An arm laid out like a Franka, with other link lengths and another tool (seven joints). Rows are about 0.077 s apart.
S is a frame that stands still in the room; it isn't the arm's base.
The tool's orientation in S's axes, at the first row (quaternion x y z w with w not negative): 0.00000, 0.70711, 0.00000, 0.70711
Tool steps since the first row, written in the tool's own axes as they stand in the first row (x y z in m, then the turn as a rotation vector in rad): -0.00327, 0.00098, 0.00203, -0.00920, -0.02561, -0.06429; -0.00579, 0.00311, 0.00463, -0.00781, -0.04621, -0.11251; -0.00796, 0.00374, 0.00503, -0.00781, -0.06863, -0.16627; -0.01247, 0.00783, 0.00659, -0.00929, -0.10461, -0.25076
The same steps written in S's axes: 0.00203, 0.00098, 0.00327, -0.06429, -0.02561, 0.00920; 0.00463, 0.00311, 0.00579, -0.11251, -0.04621, 0.00781; 0.00503, 0.00374, 0.00796, -0.16627, -0.06863, 0.00781; 0.00659, 0.00783, 0.01247, -0.25076, -0.10461, 0.00929
